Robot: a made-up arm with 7 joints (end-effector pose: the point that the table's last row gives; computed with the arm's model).
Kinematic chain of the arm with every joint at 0, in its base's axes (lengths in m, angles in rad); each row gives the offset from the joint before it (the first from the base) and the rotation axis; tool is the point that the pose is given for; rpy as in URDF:
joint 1: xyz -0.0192 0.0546 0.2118 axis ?
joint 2: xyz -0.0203 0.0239 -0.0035 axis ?
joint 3: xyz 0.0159 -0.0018 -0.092 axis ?
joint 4: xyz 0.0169 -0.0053 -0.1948 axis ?
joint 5: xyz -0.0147 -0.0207 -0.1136 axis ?
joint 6: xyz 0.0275 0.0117 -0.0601 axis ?
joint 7: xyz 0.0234 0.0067 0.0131 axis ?
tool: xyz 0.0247 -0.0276 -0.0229 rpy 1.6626 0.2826 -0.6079
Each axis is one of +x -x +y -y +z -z.
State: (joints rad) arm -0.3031 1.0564 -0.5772 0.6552 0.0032 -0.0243 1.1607
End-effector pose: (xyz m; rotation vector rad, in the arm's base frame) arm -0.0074 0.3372 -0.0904 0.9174 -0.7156 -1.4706
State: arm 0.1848 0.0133 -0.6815 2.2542 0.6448 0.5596 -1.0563
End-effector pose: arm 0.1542 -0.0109 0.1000 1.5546 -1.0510 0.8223
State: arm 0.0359 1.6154 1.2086 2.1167 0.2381 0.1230 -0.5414
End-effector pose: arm 0.0299 0.2082 0.3628 -1.0388 0.8346 -1.2111
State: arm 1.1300 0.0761 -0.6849 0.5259 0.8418 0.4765 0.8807
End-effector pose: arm 0.4178 0.0305 0.1448 0.6938 -1.5466 0.0001
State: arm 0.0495 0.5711 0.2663 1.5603 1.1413 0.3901 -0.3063
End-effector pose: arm 0.1936 0.3026 0.0351 1.6970 -0.5749 0.9750
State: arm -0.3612 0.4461 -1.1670 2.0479 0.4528 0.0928 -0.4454
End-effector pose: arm -0.0262 0.0050 -0.0066 1.0936 -1.3095 0.0499
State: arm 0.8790 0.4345 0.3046 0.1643 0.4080 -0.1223 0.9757
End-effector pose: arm 0.3309 0.2700 0.0421 1.2526 -1.2833 0.8699
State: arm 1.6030 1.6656 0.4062 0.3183 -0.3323 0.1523 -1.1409
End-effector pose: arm -0.0952 0.5329 0.3421 -1.4951 -1.7265 -1.1973
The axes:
joint 1: -y
joint 2: +x
joint 3: +z
joint 4: -y
joint 5: +z
joint 6: +y
joint 7: -x

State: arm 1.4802 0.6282 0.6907 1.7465 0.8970 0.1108 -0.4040
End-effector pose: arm 0.0858 0.3349 0.3368 -0.3403 0.9111 -2.9654
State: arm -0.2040 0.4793 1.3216 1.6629 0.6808 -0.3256 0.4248
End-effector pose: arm -0.0151 0.3236 0.0826 -2.0897 1.1379 -1.6247
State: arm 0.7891 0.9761 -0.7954 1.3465 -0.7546 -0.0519 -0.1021
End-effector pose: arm 0.2762 0.2054 0.0301 -1.5317 1.5574 0.4030
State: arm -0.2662 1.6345 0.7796 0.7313 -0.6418 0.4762 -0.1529
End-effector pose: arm 0.1731 0.4921 0.2624 -2.2170 -0.3334 0.6309
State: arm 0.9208 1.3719 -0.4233 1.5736 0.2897 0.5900 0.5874
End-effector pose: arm 0.2107 0.2792 0.2601 2.5016 -1.6761 -0.2221
